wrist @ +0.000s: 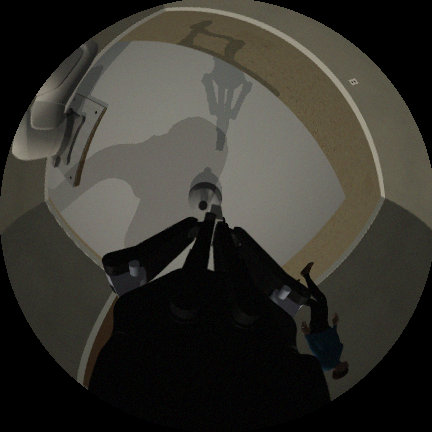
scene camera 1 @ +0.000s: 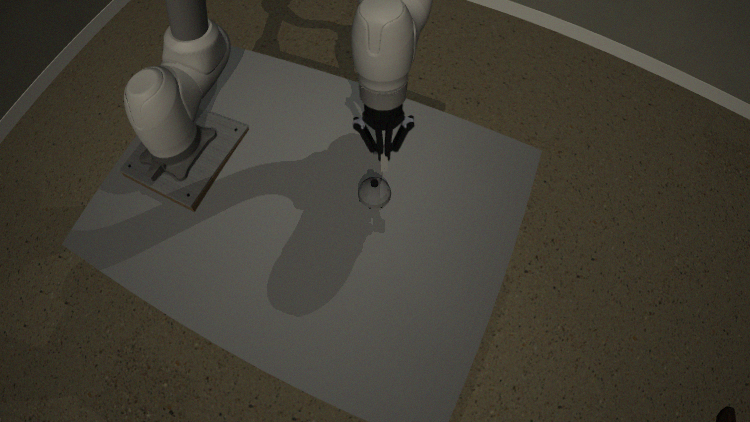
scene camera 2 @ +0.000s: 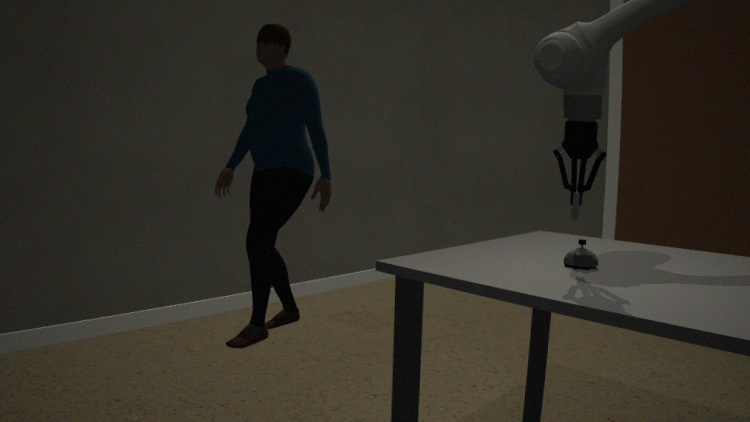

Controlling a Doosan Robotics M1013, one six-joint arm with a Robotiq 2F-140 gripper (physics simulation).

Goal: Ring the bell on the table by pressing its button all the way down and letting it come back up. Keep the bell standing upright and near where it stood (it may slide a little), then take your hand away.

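Frame: origin at the arm's base, x ahead, y left, z up, level; centimetres.
Where they show: gripper, fingertip midpoint: (wrist: 214, 212) (scene camera 1: 384, 166) (scene camera 2: 574, 218); arm's base at its link origin: (wrist: 67, 134) (scene camera 1: 178, 147).
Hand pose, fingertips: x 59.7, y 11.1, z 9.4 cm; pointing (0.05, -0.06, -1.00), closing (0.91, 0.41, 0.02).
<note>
Each offset is from my fingertips to the top centre of the thing. Level surfaces: height alone.
A silver dome bell {dx -1.6, dy -2.1, dz -5.2 cm} (scene camera 1: 374, 196) (scene camera 2: 580, 258) (wrist: 197, 194) stands upright on the grey-white table {dz -11.8 cm} (scene camera 1: 445, 236) (scene camera 2: 472, 267) (wrist: 285, 165). Its black button {dx -1.6, dy -2.1, dz -5.2 cm} (scene camera 1: 373, 183) (scene camera 2: 582, 241) (wrist: 202, 205) stands up on top of the dome. My gripper (scene camera 1: 384, 163) (scene camera 2: 575, 212) (wrist: 214, 212) is shut and empty, pointing down. Its fingertips are together above the bell, with a gap between them and the button in the scene camera 2 view. They look slightly to one side of the button in the wrist view.
The arm's base stands on a wooden board (scene camera 1: 222, 152) (wrist: 92, 135) at one side of the table. A person in a blue top (scene camera 2: 283, 120) (wrist: 325, 345) stands on the floor beyond the table. The arm casts a shadow across the table.
</note>
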